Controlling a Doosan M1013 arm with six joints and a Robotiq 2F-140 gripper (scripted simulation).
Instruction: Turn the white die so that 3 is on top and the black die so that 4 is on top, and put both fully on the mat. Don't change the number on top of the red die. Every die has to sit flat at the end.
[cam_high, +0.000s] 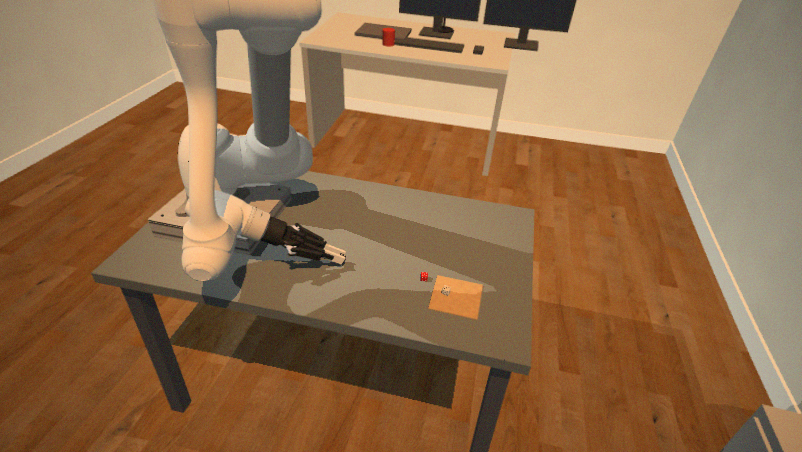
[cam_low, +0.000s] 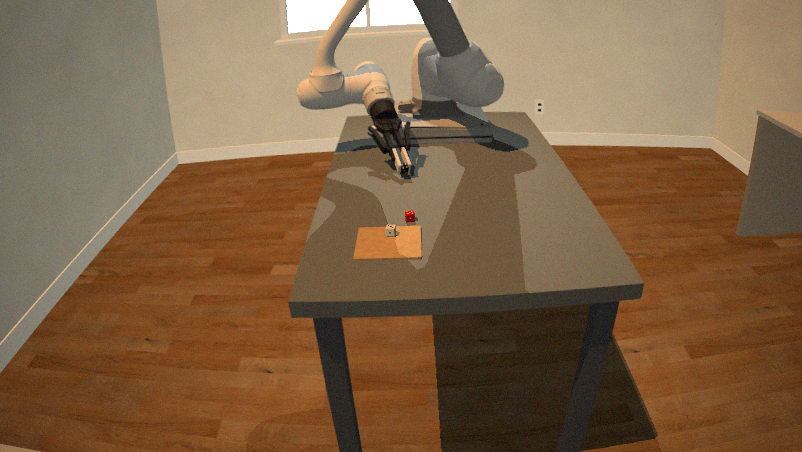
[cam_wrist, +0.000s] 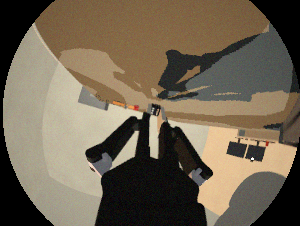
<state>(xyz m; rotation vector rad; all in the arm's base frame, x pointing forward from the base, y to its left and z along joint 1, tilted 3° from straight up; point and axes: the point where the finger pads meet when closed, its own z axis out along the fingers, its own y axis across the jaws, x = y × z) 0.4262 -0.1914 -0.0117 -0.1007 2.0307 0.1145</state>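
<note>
Right now the black die is 2 cm ahead of my hand and 2 cm below it. Round my hand: white die 35 cm ahead, 8 cm to the right, 3 cm below; orange mat 38 cm ahead, 9 cm to the right, 5 cm below; red die 28 cm ahead, 3 cm to the right, 4 cm below.
</note>
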